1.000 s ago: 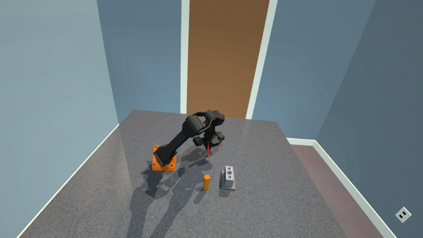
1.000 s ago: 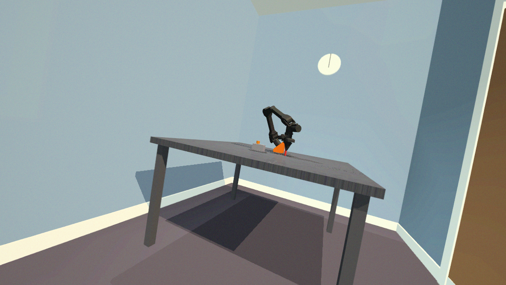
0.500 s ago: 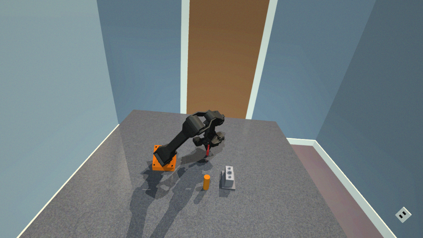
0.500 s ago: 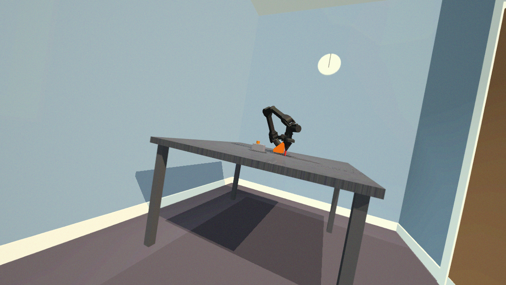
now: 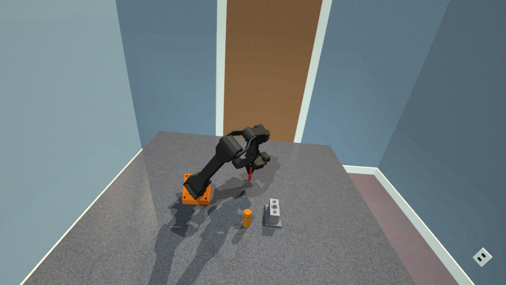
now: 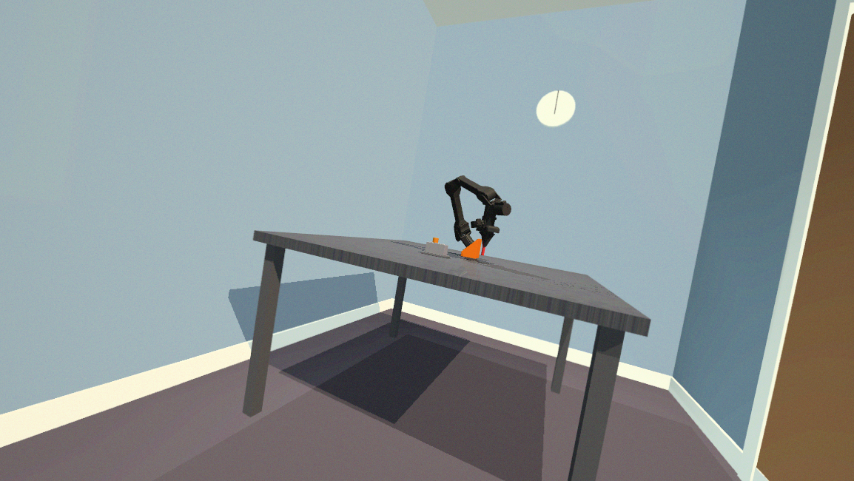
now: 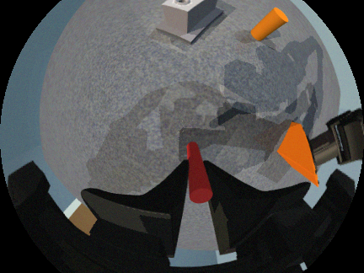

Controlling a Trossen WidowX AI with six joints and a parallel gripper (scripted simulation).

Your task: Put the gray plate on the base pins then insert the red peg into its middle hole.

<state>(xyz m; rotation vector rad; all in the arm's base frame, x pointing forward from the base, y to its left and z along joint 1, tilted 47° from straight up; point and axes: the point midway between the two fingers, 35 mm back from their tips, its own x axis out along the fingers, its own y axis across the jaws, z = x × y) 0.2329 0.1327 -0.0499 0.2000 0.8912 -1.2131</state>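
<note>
Right now the gray plate is 110 mm ahead of my gripper tip, 190 mm to the right of it and 30 mm below it. Also, from my gripper tip: base: 120 mm ahead, 190 mm to the right, 70 mm below; red peg: right at my gripper tip; orange cylinder: 250 mm to the right, 40 mm below.
</note>
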